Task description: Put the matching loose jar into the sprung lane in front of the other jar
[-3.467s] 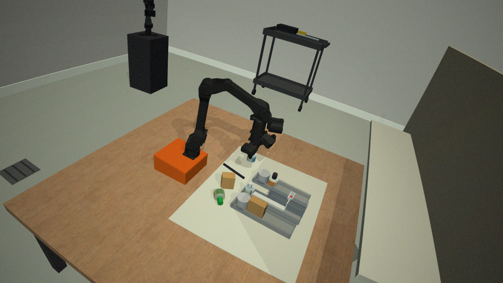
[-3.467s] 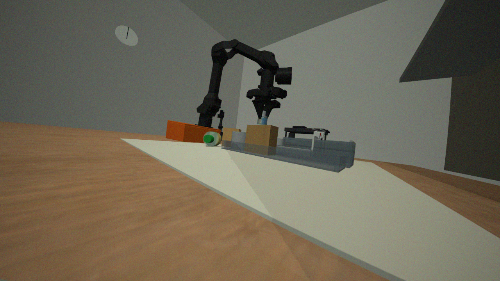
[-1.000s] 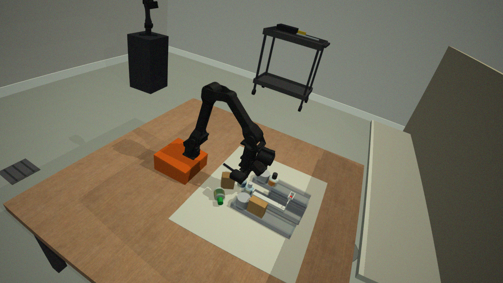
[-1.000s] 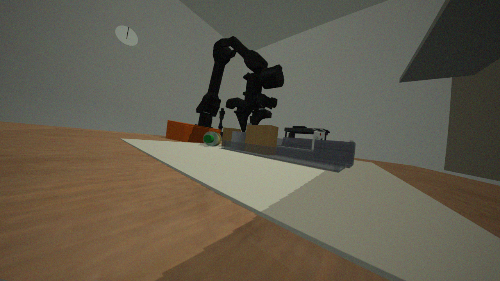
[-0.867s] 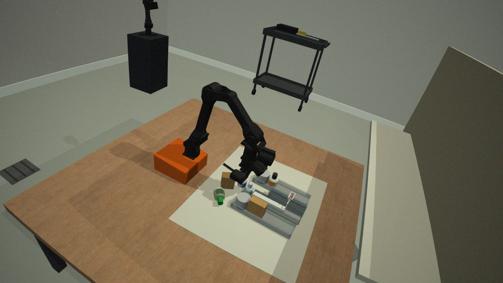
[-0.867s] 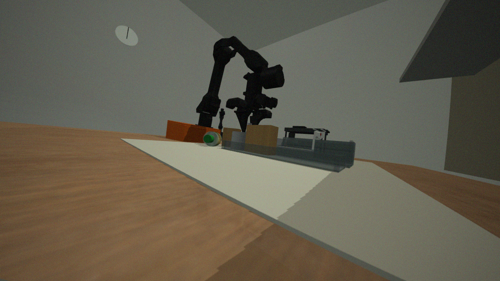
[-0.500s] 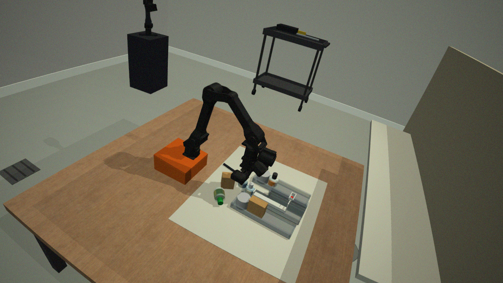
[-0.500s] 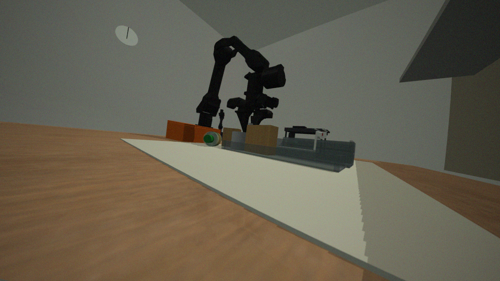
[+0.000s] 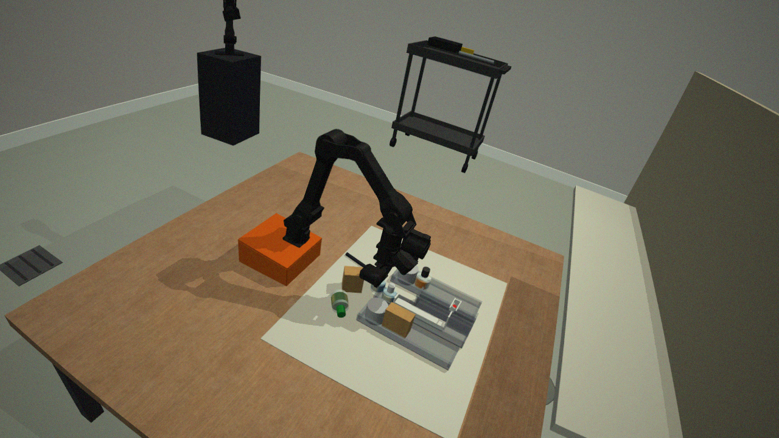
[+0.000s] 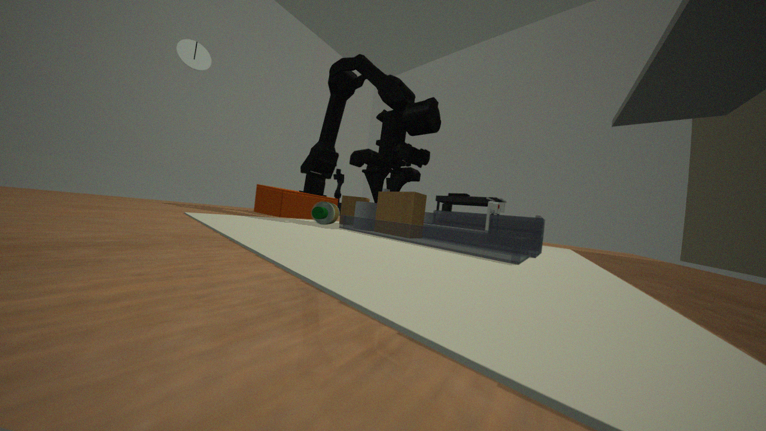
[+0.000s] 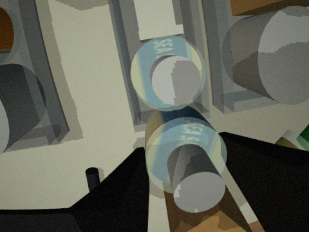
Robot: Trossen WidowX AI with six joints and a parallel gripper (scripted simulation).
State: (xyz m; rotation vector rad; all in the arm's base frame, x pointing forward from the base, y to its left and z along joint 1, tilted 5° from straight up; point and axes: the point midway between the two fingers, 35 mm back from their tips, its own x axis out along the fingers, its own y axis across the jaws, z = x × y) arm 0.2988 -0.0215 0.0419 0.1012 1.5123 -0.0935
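Now: gripper tip 90 mm short of the white mat and 60 mm above it. From my gripper tip the other things lie so: thin black stick 100 mm behind, 100 mm to the left, 50 mm below; white pusher plate 150 mm ahead, 10 mm to the left, 10 mm below; grey lane rack 180 mm ahead, 40 mm below.
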